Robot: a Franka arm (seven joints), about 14 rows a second.
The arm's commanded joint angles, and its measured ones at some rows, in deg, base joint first. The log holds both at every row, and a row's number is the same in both.
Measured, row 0:
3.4, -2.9, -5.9, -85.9, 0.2, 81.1, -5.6
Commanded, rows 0 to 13:
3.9, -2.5, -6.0, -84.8, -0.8, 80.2, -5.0
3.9, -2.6, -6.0, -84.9, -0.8, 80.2, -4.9
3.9, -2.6, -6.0, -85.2, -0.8, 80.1, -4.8
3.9, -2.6, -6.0, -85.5, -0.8, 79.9, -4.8
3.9, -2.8, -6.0, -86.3, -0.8, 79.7, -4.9
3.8, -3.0, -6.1, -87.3, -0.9, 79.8, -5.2
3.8, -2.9, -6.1, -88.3, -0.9, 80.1, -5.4
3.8, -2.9, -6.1, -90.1, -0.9, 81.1, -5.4
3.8, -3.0, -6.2, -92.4, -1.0, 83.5, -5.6
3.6, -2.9, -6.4, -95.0, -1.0, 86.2, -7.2
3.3, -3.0, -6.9, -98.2, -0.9, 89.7, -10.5
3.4, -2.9, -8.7, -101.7, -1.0, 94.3, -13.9
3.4, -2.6, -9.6, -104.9, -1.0, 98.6, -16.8
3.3, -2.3, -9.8, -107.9, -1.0, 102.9, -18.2
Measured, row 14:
3.1, -1.4, -8.6, -101.7, 0.1, 96.2, -14.8
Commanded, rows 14 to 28:
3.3, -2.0, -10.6, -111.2, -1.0, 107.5, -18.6
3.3, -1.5, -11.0, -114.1, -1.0, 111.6, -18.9
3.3, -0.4, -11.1, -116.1, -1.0, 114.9, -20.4
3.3, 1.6, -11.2, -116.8, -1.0, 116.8, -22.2
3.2, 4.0, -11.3, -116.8, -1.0, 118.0, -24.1
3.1, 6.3, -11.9, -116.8, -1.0, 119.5, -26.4
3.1, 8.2, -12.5, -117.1, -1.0, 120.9, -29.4
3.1, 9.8, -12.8, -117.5, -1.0, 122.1, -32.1
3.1, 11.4, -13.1, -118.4, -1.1, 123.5, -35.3
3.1, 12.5, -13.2, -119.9, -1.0, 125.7, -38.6
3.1, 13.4, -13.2, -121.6, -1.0, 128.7, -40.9
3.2, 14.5, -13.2, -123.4, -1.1, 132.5, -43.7
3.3, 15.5, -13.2, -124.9, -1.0, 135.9, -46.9
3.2, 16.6, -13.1, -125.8, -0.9, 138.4, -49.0
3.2, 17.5, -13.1, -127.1, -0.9, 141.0, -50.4
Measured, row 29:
2.9, 17.0, -12.9, -124.4, 0.1, 136.6, -47.2
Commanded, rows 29 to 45:
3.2, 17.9, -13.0, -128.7, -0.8, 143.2, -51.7
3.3, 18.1, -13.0, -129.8, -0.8, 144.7, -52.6
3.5, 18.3, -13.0, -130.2, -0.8, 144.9, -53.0
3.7, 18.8, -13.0, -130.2, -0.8, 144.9, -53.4
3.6, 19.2, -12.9, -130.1, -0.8, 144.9, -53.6
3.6, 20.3, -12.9, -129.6, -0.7, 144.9, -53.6
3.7, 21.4, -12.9, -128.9, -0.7, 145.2, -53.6
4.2, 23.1, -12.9, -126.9, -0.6, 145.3, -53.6
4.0, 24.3, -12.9, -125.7, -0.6, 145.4, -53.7
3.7, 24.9, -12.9, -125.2, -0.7, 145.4, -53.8
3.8, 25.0, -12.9, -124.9, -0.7, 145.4, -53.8
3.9, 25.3, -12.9, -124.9, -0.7, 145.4, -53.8
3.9, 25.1, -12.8, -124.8, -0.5, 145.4, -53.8
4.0, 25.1, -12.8, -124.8, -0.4, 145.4, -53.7
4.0, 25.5, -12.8, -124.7, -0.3, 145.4, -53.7
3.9, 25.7, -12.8, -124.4, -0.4, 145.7, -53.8
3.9, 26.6, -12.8, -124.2, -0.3, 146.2, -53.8
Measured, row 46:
3.6, 25.1, -12.6, -125.2, 0.0, 145.1, -53.4
